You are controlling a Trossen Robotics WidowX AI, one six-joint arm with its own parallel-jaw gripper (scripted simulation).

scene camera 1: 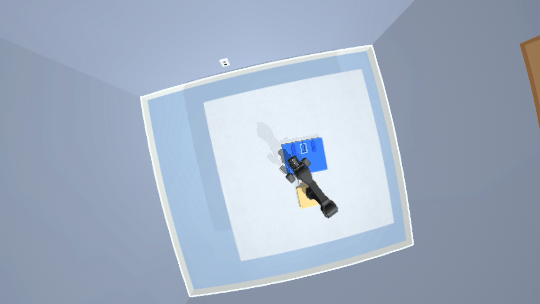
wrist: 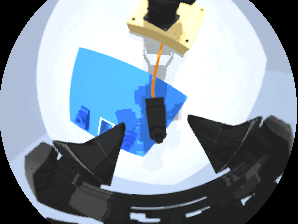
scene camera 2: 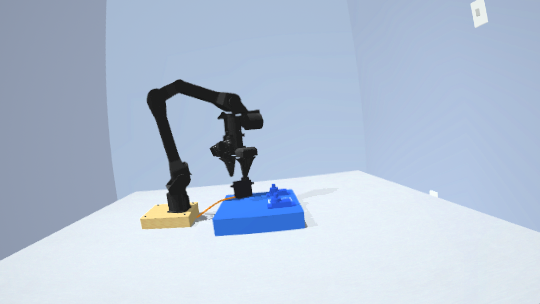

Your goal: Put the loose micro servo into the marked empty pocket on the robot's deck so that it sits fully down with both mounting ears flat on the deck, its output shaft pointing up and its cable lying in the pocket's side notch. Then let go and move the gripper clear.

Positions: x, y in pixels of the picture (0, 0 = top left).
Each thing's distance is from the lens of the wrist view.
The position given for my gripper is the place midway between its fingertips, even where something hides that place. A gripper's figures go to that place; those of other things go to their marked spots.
my gripper [wrist: 156, 121]: 10 cm
black micro servo [wrist: 155, 109]: 10 cm
